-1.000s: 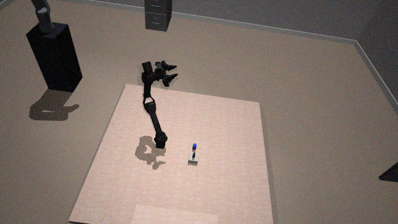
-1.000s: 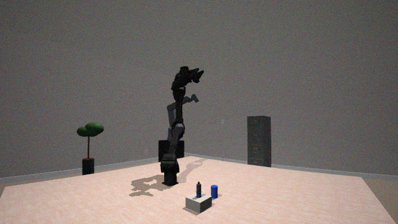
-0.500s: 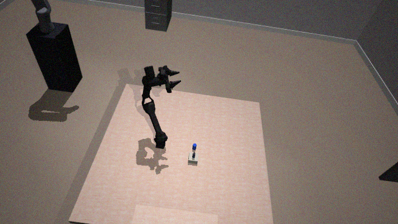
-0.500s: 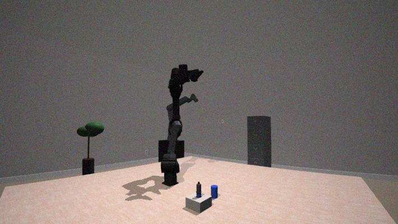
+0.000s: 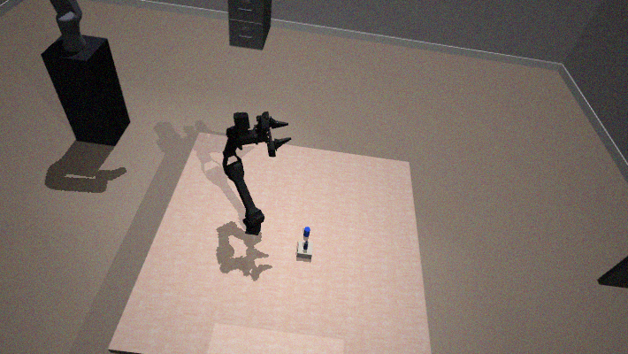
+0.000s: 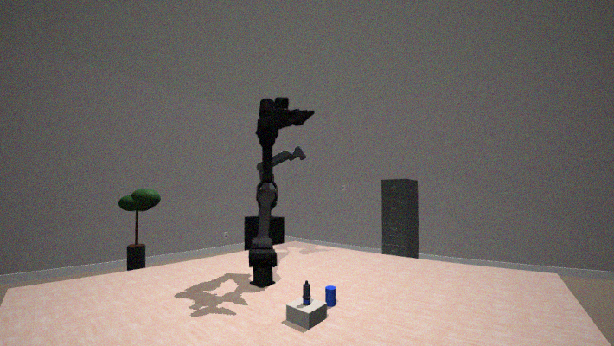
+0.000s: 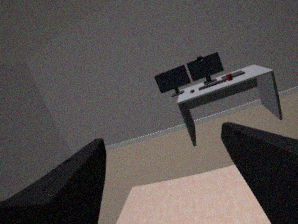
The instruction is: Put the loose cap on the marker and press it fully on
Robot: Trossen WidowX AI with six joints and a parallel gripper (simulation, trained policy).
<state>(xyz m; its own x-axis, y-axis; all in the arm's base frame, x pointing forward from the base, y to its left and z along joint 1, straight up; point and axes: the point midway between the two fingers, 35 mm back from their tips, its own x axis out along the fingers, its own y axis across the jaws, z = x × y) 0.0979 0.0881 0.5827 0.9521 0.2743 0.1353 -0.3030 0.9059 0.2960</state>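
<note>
Now: the blue cap 560 mm below my gripper tip, 140 mm ahead of it and 90 mm to the right of it. From my gripper tip the other things lie so: holder block: 570 mm below, 190 mm to the right, 140 mm ahead.
</note>
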